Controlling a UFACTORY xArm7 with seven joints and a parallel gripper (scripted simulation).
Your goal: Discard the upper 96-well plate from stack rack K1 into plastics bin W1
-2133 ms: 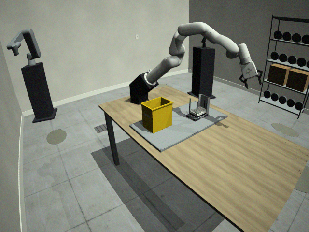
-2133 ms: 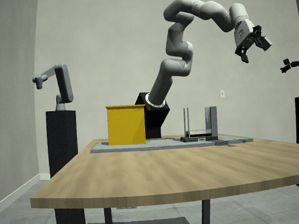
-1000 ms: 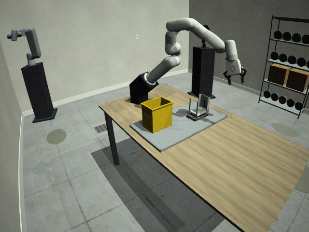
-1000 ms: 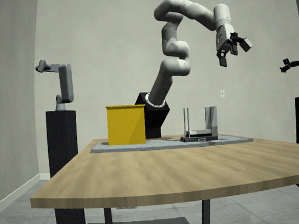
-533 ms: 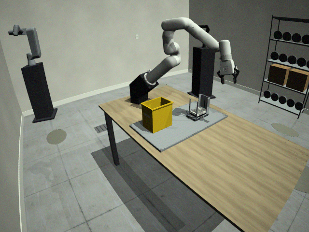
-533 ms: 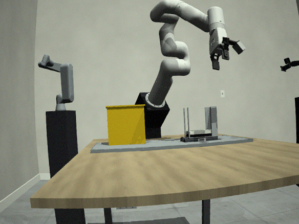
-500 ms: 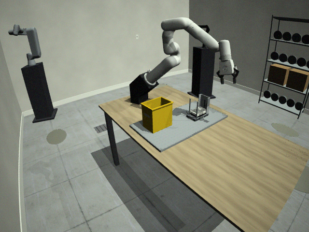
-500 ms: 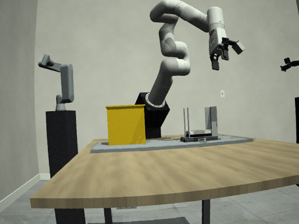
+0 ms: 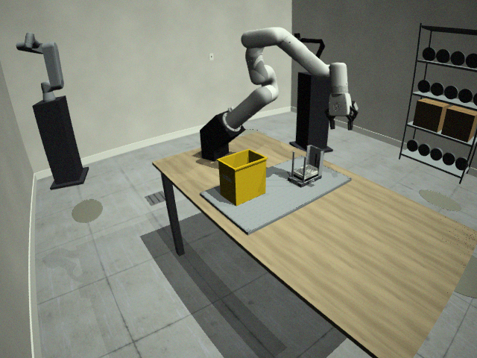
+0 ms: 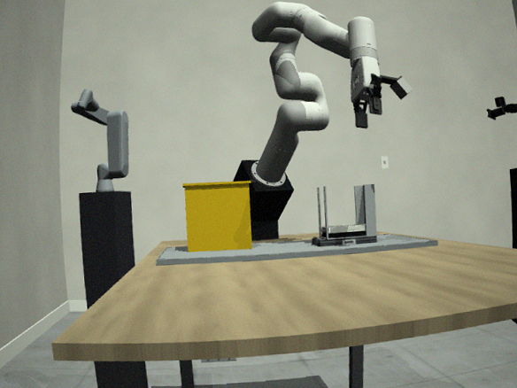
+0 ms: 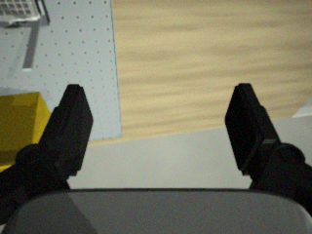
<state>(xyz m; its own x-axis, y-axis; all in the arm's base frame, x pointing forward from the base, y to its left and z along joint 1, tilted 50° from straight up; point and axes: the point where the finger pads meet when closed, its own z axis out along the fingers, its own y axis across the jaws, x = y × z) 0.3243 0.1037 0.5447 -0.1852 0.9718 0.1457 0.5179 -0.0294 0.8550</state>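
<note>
Right now my hand is 140 mm past the white 96-well plate, 70 mm to the left of it and 270 mm above it. Also, from my hand: yellow plastics bin W1 (120 mm behind, 420 mm to the right, 230 mm below); dark plate (140 mm behind, 70 mm to the right, 290 mm below).
</note>
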